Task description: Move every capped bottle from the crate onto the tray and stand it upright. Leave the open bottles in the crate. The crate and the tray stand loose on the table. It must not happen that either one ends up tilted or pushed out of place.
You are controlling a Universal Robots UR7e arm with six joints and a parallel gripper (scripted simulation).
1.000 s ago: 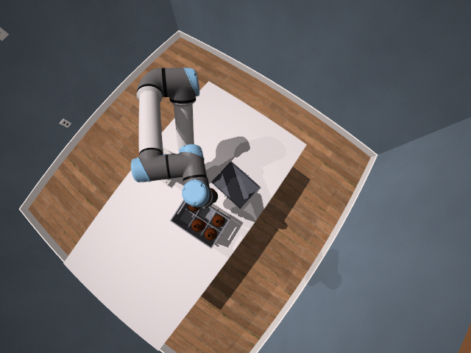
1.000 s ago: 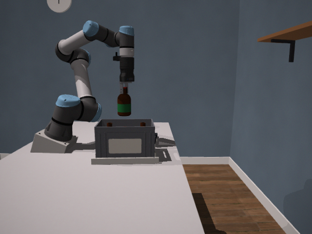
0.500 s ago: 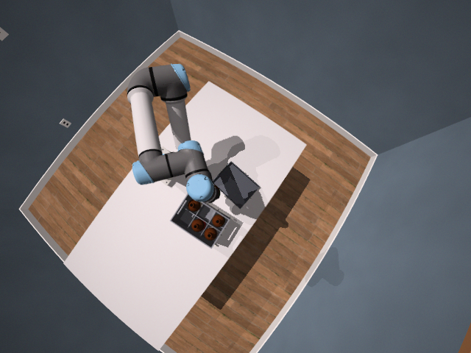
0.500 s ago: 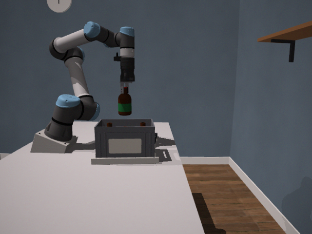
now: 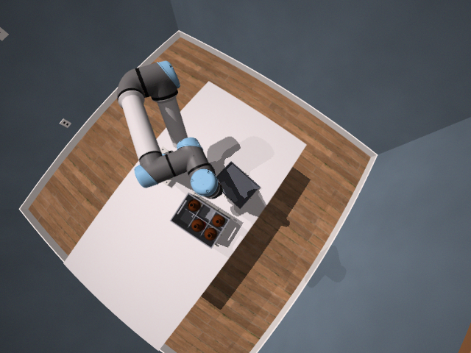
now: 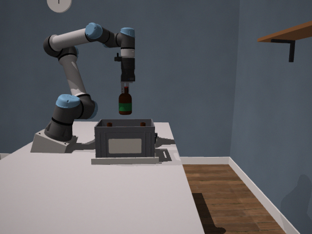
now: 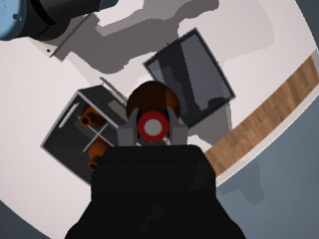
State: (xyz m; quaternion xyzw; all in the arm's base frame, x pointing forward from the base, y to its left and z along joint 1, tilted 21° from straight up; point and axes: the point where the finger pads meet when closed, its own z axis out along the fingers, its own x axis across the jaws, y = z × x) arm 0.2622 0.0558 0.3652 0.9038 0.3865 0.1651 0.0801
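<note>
The capped bottle lies 60 mm below my hand. From my hand the other things lie so: dark grey crate (240 mm below, 180 mm to the right, 10 mm ahead); then flat tray (310 mm below, 110 mm to the left, 60 mm ahead).
</note>
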